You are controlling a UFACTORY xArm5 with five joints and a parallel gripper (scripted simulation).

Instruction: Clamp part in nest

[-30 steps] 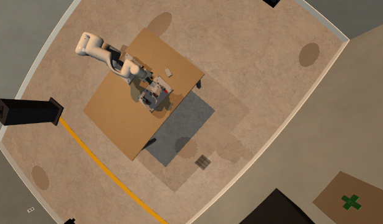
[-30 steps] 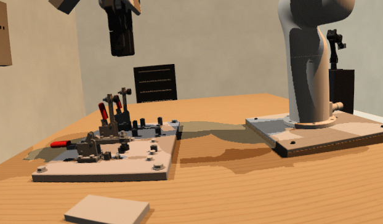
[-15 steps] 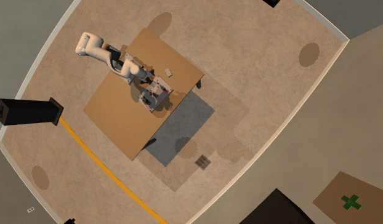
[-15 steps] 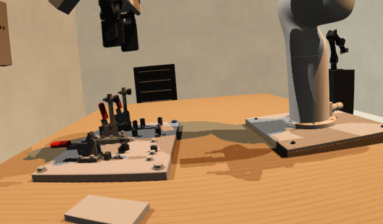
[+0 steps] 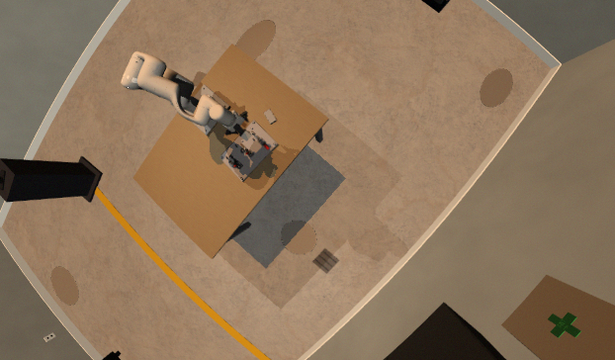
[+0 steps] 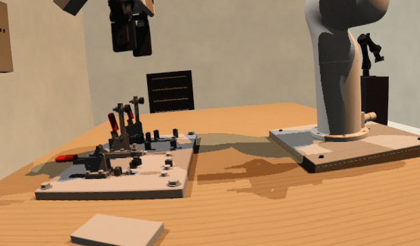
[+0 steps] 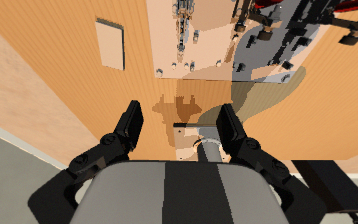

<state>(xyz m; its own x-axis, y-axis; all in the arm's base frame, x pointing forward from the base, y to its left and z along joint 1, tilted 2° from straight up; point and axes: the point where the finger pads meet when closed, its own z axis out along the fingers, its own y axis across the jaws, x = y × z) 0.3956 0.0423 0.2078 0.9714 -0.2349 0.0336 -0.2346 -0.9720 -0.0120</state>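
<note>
Now: the clamp 17 cm below my hand, 8 cm ahead of it and 2 cm to the right of it. From my hand the other things lie so: fixture plate (21 cm below, 12 cm to the right, 3 cm ahead); then flat tan part (21 cm below, 15 cm to the left, 4 cm ahead).
</note>
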